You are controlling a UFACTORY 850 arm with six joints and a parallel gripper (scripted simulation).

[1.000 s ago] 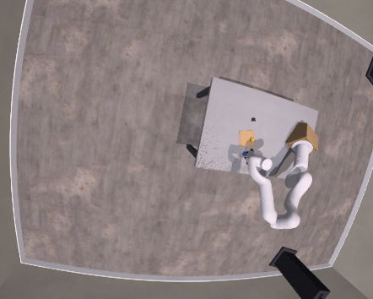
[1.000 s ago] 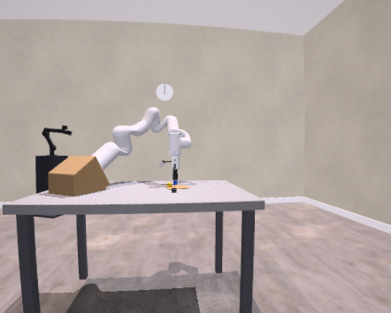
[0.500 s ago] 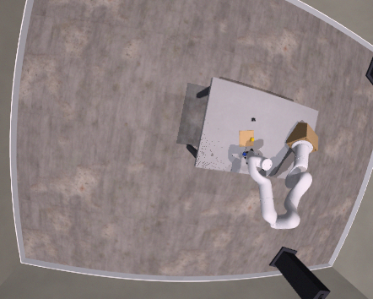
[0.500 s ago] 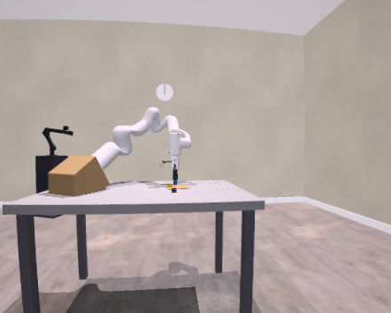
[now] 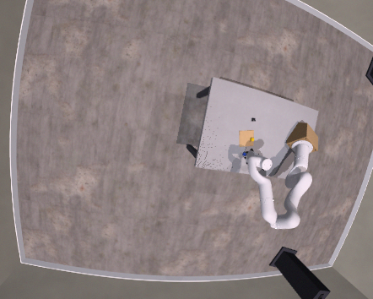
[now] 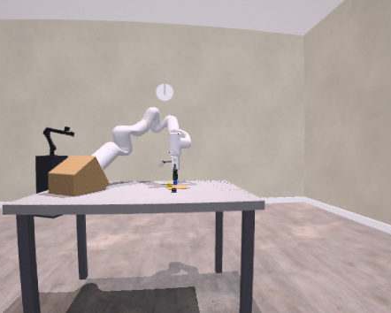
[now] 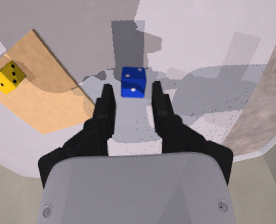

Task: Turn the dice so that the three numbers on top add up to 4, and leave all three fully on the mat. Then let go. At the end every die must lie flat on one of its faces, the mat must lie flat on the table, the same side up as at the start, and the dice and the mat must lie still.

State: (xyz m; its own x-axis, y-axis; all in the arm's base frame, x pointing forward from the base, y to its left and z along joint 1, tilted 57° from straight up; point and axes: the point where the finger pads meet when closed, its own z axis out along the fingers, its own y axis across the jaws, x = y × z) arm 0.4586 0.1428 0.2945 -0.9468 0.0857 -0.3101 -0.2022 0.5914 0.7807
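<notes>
The blue die lies 40 mm below my hand. Round my hand: yellow die: 150 mm to the right, 30 mm below; tan mat: 130 mm to the right, 50 mm below, 50 mm ahead; black die: 300 mm to the right, 80 mm ahead, 40 mm below.
</notes>
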